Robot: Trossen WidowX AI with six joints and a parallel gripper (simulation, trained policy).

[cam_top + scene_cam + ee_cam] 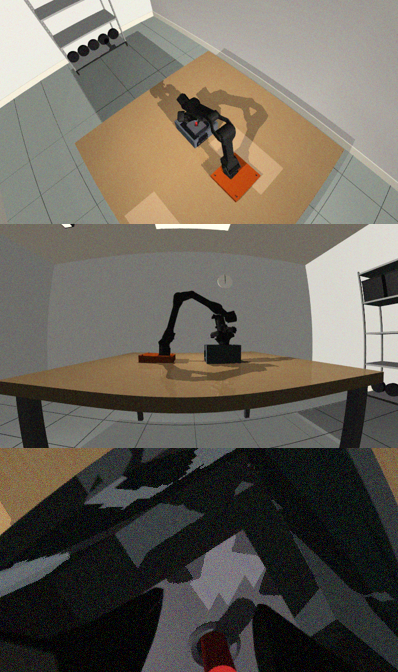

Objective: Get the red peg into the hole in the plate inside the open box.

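Now: gripper tip 30 mm past the red peg, 10 mm to the right of it and 20 mm above it. Also, from my gripper tip: grey box: 30 mm behind, 10 mm to the left, 50 mm below; then plate: 30 mm behind, 10 mm to the left, 30 mm below.
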